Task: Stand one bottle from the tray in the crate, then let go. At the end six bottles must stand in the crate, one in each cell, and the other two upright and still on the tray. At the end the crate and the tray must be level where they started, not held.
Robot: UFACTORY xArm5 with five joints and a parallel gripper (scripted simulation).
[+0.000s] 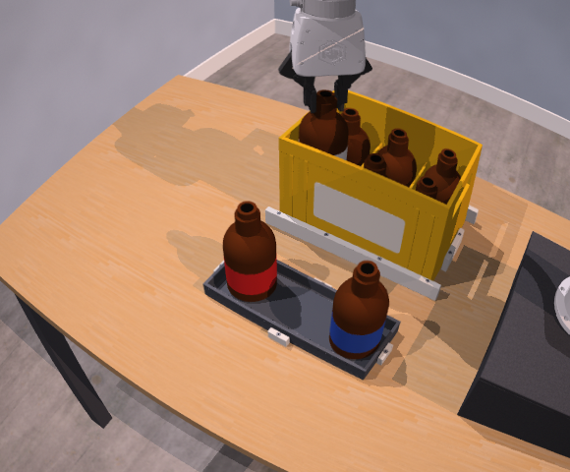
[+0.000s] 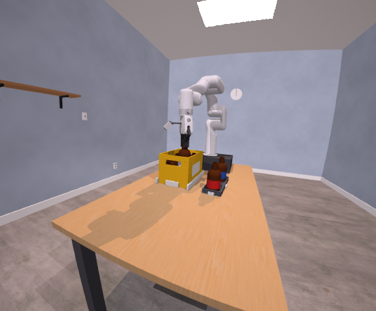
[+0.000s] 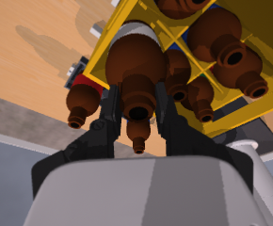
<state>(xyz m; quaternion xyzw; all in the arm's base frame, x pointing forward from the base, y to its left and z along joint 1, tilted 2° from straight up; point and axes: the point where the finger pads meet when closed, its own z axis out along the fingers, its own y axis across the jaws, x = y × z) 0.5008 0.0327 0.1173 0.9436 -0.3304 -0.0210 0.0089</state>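
Now: the yellow crate 8 cm behind my hand, 6 cm to the right of it and 16 cm below it. The rest, counted from my hand: grey tray: 10 cm behind, 17 cm to the left, 23 cm below.
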